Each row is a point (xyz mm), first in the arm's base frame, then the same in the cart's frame.
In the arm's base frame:
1: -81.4 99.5 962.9
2: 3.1 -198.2 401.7
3: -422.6 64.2 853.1
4: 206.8 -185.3 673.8
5: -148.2 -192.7 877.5
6: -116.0 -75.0 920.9
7: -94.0 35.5 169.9
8: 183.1 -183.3 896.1
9: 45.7 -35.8 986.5
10: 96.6 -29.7 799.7
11: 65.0 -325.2 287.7
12: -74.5 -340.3 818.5
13: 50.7 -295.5 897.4
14: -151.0 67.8 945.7
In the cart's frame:
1: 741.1 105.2 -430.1
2: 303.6 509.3 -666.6
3: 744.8 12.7 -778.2
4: 491.6 533.4 -384.2
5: 774.9 352.0 -617.4
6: 768.0 253.2 -534.0
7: 44.6 304.1 -759.4
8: 699.3 480.3 -320.8
9: 771.4 274.6 -356.5
10: 586.0 325.4 -380.4
11: 223.8 669.3 -698.2
12: 748.5 525.0 -625.1
13: 772.0 523.6 -472.2
14: 754.4 107.1 -507.3

